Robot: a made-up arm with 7 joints.
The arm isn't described. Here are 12 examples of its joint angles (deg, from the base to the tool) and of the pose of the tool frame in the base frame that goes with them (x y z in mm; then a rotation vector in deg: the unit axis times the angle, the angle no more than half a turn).
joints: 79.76 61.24 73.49 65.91 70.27 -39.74 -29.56
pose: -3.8 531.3 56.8 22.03 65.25 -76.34
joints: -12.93 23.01 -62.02 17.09 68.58 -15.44 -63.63
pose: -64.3 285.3 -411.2 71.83 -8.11 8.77
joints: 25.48 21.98 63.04 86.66 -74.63 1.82 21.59
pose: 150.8 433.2 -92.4 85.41 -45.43 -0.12
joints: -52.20 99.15 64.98 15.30 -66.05 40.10 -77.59
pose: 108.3 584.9 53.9 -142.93 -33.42 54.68
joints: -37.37 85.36 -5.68 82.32 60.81 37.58 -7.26
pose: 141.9 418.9 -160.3 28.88 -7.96 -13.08
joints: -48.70 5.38 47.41 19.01 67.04 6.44 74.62
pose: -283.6 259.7 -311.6 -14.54 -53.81 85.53
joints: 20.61 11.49 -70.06 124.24 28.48 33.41 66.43
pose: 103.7 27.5 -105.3 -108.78 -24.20 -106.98
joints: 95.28 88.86 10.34 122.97 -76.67 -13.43 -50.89
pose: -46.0 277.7 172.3 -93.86 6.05 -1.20
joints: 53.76 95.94 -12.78 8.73 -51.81 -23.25 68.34
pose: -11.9 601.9 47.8 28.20 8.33 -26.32
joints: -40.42 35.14 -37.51 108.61 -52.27 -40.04 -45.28
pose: -6.7 158.3 -254.8 -11.52 -119.49 -47.82
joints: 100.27 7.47 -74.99 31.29 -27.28 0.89 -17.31
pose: 404.7 115.8 102.4 94.46 -109.26 -72.65
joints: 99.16 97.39 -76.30 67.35 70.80 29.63 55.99
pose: 140.7 497.0 69.8 -15.76 -76.79 -14.87
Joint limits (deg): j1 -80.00..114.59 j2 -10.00..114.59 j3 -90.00..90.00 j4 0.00..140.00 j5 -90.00..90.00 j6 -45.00..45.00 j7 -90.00..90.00
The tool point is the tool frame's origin. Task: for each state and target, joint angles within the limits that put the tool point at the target. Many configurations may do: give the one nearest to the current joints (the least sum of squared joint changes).
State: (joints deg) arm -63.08 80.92 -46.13 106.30 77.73 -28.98 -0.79
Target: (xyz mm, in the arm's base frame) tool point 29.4 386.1 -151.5
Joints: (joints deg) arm -51.81 114.20 -48.17 104.94 77.73 -28.98 -0.79
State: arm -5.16 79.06 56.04 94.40 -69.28 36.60 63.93
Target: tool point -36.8 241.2 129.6
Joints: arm 21.99 86.08 84.07 139.15 -69.28 36.60 63.93
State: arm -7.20 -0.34 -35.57 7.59 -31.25 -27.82 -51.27
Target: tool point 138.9 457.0 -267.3
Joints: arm 5.11 52.07 -20.44 35.03 -31.25 -27.82 -51.27
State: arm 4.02 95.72 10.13 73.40 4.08 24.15 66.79
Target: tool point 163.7 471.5 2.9
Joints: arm -5.05 68.37 38.09 76.20 4.08 24.15 66.79
